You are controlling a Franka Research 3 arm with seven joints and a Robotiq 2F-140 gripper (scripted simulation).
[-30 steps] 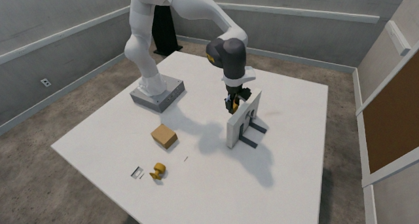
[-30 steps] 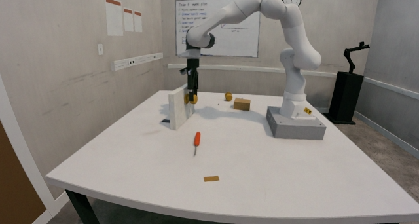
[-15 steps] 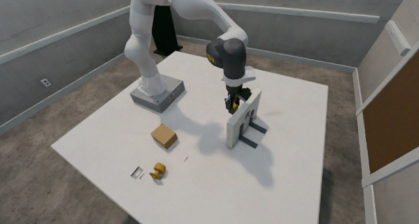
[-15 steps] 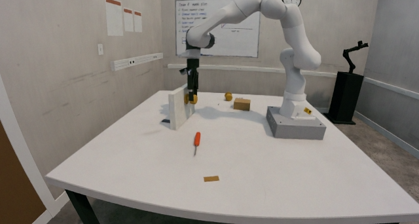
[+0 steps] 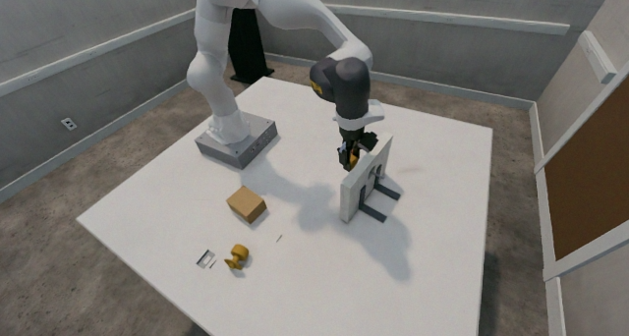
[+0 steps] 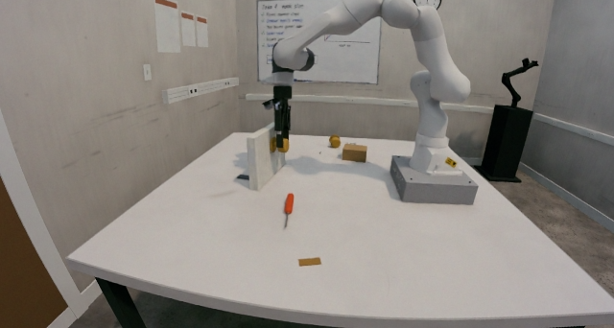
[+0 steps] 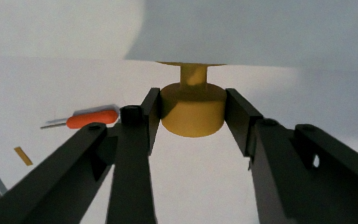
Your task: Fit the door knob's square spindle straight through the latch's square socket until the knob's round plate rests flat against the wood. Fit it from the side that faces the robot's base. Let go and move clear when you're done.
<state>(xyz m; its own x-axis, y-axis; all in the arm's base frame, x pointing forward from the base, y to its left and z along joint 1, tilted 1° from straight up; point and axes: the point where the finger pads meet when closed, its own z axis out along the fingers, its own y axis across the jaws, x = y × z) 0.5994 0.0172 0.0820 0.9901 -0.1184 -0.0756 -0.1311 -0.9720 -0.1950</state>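
Now: the latch socket 60 mm ahead of my hand and 20 mm below it. From my hand the other things lie so: cardboard box 310 mm behind, 280 mm to the right, 140 mm below; white wooden panel 60 mm ahead, 40 mm below; orange screwdriver 80 mm behind, 280 mm to the left, 160 mm below.
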